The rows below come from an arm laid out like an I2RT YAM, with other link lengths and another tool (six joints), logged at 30 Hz.
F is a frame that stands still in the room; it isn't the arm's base.
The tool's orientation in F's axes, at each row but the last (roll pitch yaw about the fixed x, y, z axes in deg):
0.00 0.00 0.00
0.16 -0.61 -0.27
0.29 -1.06 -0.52
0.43 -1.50 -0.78
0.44 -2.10 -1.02
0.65 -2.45 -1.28
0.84 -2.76 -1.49
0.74 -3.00 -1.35
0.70 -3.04 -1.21
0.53 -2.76 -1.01
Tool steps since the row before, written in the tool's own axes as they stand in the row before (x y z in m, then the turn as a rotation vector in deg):
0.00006 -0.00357 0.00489 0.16 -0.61 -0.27
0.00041 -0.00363 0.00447 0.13 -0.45 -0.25
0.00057 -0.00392 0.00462 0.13 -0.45 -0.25
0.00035 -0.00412 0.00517 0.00 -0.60 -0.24
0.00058 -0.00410 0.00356 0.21 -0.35 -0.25
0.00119 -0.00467 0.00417 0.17 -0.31 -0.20
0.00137 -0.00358 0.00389 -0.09 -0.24 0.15
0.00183 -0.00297 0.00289 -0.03 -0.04 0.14
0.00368 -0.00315 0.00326 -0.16 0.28 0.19
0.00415 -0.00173 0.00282 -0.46 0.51 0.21
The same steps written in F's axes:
0.00006 -0.00357 0.00489 0.16 -0.61 -0.27
0.00035 -0.00364 0.00446 0.13 -0.45 -0.25
0.00045 -0.00395 0.00461 0.13 -0.45 -0.25
0.00016 -0.00416 0.00515 0.00 -0.60 -0.24
0.00038 -0.00413 0.00355 0.21 -0.35 -0.24
0.00091 -0.00474 0.00416 0.17 -0.31 -0.20
0.00109 -0.00367 0.00390 -0.10 -0.24 0.14
0.00161 -0.00305 0.00294 -0.04 -0.04 0.14
0.00344 -0.00326 0.00341 -0.16 0.28 0.18
0.00398 -0.00183 0.00300 -0.46 0.52 0.19

